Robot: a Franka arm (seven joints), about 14 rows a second.
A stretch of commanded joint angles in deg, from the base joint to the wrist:
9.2 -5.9 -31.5 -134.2 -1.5 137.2 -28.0
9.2 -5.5 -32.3 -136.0 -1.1 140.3 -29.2
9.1 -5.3 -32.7 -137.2 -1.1 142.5 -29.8
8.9 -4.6 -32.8 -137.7 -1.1 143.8 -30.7
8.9 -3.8 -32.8 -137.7 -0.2 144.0 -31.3
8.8 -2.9 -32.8 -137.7 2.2 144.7 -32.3
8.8 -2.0 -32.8 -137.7 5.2 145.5 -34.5
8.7 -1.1 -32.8 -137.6 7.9 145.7 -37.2
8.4 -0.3 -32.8 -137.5 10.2 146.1 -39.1
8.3 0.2 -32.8 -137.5 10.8 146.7 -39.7
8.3 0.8 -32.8 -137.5 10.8 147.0 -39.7
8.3 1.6 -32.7 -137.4 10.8 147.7 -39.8
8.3 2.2 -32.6 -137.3 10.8 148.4 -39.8
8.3 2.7 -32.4 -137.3 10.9 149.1 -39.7
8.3 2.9 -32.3 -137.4 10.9 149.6 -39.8
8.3 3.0 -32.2 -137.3 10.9 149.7 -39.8
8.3 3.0 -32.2 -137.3 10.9 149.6 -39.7
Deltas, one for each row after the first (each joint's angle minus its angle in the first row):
0.0 0.4 -0.8 -1.8 0.4 3.1 -1.2
-0.1 0.6 -1.2 -3.0 0.4 5.3 -1.8
-0.3 1.3 -1.3 -3.5 0.4 6.6 -2.7
-0.3 2.1 -1.3 -3.5 1.3 6.8 -3.3
-0.4 3.0 -1.3 -3.5 3.7 7.5 -4.3
-0.4 3.9 -1.3 -3.5 6.7 8.3 -6.5
-0.5 4.8 -1.3 -3.4 9.4 8.5 -9.2
-0.8 5.6 -1.3 -3.3 11.7 8.9 -11.1
-0.9 6.1 -1.3 -3.3 12.3 9.5 -11.7
-0.9 6.7 -1.3 -3.3 12.3 9.8 -11.7
-0.9 7.5 -1.2 -3.2 12.3 10.5 -11.8
-0.9 8.1 -1.1 -3.1 12.3 11.2 -11.8
-0.9 8.6 -0.9 -3.1 12.4 11.9 -11.7
-0.9 8.8 -0.8 -3.2 12.4 12.4 -11.8
-0.9 8.9 -0.7 -3.1 12.4 12.5 -11.8
-0.9 8.9 -0.7 -3.1 12.4 12.4 -11.7

